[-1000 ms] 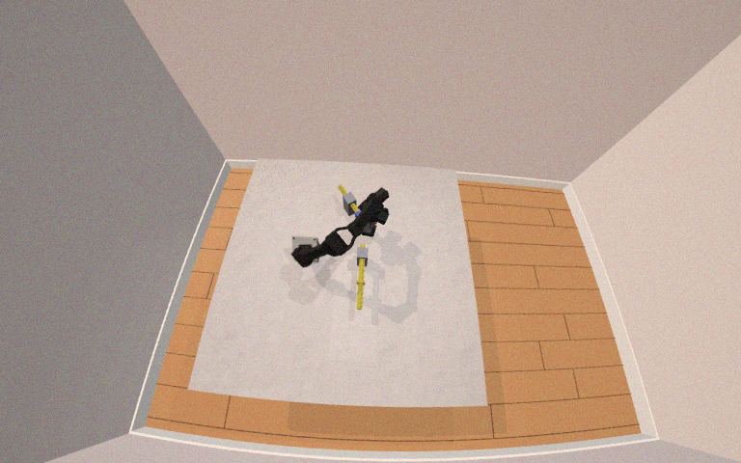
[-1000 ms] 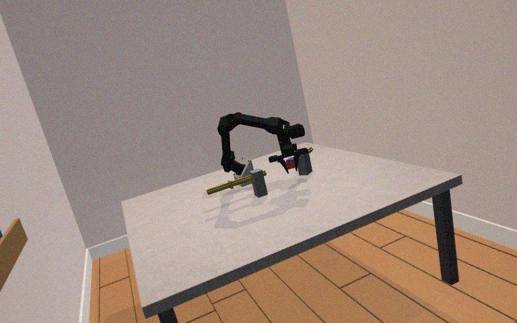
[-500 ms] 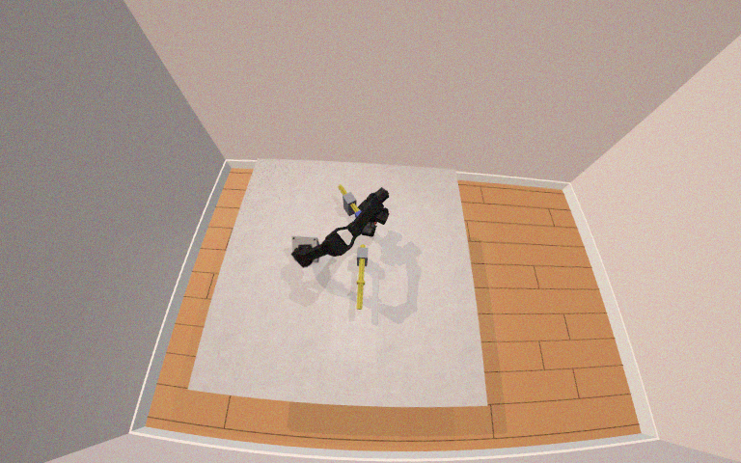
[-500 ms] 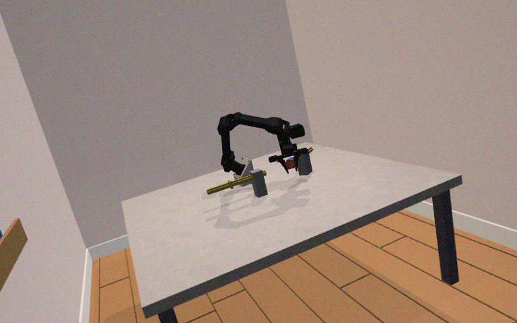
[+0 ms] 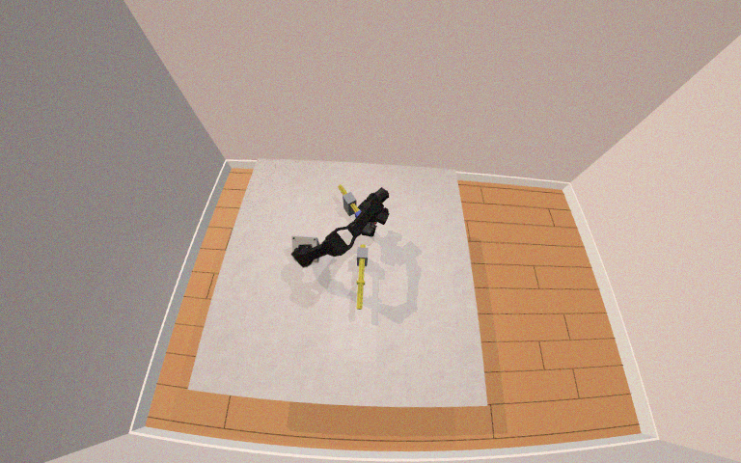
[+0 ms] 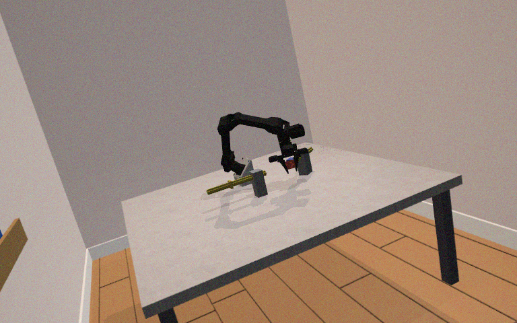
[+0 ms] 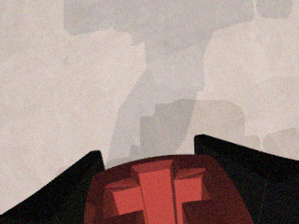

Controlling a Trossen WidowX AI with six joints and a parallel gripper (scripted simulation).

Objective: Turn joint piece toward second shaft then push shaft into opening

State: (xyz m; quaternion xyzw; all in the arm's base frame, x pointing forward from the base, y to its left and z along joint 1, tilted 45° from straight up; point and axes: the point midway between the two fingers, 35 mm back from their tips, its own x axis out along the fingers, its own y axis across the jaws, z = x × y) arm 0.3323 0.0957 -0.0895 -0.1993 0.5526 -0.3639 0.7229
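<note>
My gripper tip is now 2 cm past the red square joint piece, 1 cm to the right of it and 3 cm below it.
</note>
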